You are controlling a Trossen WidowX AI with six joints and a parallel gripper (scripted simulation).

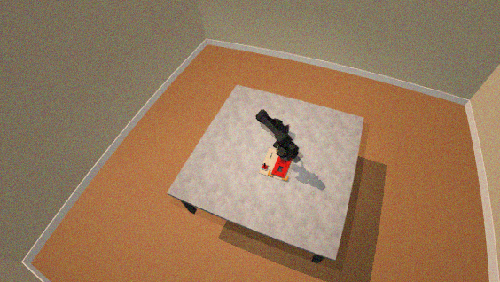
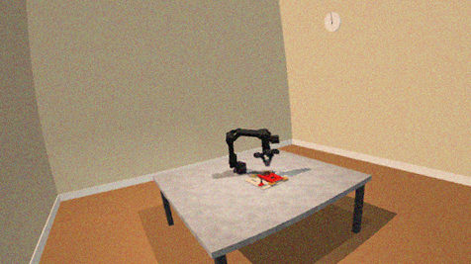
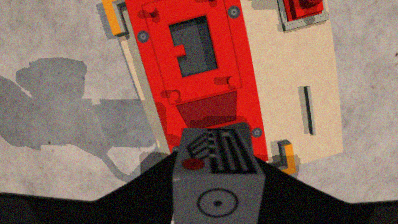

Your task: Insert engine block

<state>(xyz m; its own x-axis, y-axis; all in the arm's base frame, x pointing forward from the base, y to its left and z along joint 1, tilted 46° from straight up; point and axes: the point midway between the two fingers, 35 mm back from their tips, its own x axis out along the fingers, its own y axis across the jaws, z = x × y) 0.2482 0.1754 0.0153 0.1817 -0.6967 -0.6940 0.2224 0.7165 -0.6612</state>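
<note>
Now: the tan base plate 10 cm below my gripper tip, 3 cm to the right of it and 3 cm ahead of it. Also, from my gripper tip: grey engine block: 1 cm above.
</note>
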